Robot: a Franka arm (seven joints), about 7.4 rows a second.
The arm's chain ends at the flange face. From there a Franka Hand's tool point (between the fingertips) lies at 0.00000 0.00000 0.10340 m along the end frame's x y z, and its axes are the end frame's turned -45 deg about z.
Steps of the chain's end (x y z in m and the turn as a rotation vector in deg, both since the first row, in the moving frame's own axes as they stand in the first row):
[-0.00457, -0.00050, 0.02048, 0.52, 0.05, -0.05]
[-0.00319, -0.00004, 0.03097, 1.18, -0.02, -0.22]
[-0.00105, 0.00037, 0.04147, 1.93, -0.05, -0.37]
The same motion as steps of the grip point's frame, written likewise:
[-0.00215, -0.00419, 0.02048, 0.33, 0.40, -0.05]
[-0.00075, -0.00382, 0.03095, 0.85, 0.82, -0.22]
[0.00139, -0.00301, 0.04141, 1.40, 1.33, -0.37]

